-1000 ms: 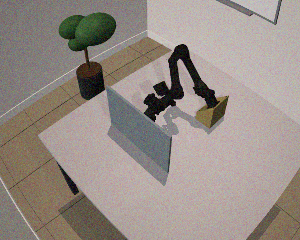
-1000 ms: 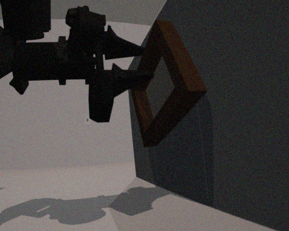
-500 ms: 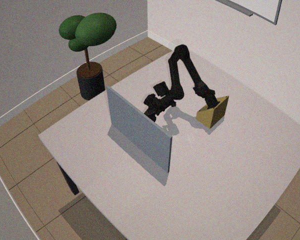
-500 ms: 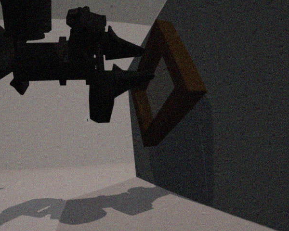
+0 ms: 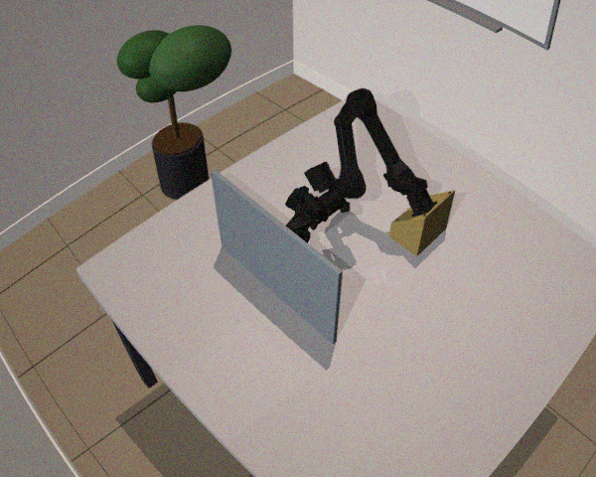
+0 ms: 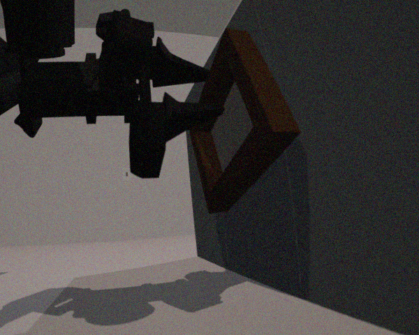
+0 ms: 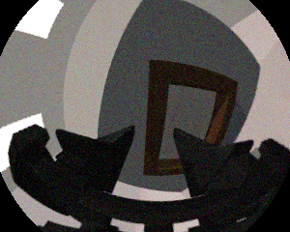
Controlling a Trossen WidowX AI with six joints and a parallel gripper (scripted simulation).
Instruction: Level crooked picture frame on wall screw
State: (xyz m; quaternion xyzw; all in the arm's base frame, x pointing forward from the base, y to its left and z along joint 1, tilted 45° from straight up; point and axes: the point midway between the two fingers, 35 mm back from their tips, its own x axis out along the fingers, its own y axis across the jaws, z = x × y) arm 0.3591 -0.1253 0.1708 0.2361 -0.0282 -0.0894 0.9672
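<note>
My gripper tip is 5 cm above the brown wooden picture frame, 1 cm to the left of it and 1 cm short of it. Also, from my gripper tip: dark grey wall panel (6 cm below, 2 cm ahead, 1 cm to the right).
</note>
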